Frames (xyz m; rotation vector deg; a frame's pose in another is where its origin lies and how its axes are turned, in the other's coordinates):
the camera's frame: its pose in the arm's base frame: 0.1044 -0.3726 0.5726 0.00 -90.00 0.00
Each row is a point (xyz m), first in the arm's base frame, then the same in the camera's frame.
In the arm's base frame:
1: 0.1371 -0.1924 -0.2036
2: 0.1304 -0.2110 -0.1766
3: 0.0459 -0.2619 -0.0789
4: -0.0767 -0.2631 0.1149
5: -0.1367 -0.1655 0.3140
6: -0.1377 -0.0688 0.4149
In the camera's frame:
1: -0.7762 0.1802 -0.0327
2: -0.7492 0.1616 -0.0260
3: -0.6515 0.1107 0.0585
4: -0.4577 0.1095 0.1811
5: -0.2586 0.2071 0.2411
6: -0.1577 0.3038 0.2421

